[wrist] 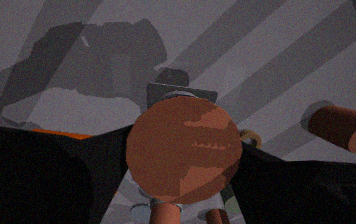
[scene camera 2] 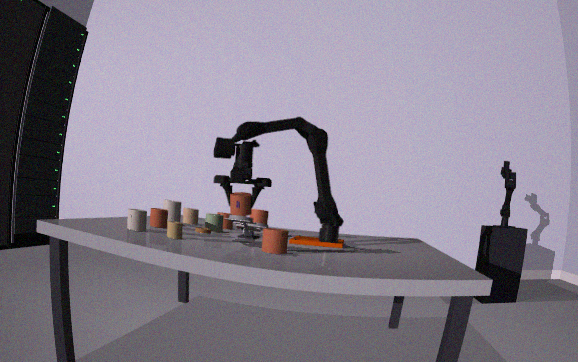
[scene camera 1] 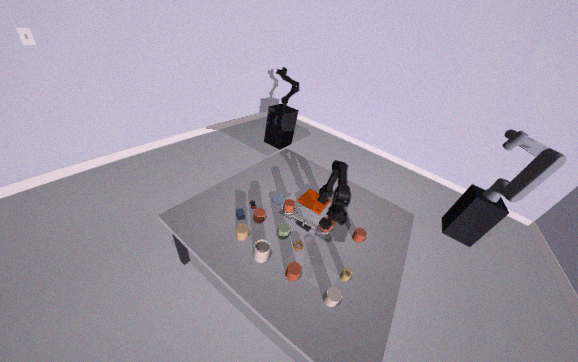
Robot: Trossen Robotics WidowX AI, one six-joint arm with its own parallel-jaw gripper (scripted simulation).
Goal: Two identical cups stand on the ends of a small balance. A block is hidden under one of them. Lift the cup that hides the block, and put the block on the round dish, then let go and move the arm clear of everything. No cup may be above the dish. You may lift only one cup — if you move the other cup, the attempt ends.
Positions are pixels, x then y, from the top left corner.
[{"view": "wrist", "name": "my gripper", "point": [180, 130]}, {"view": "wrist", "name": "orange cup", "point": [182, 150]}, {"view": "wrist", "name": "balance beam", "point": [156, 92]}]
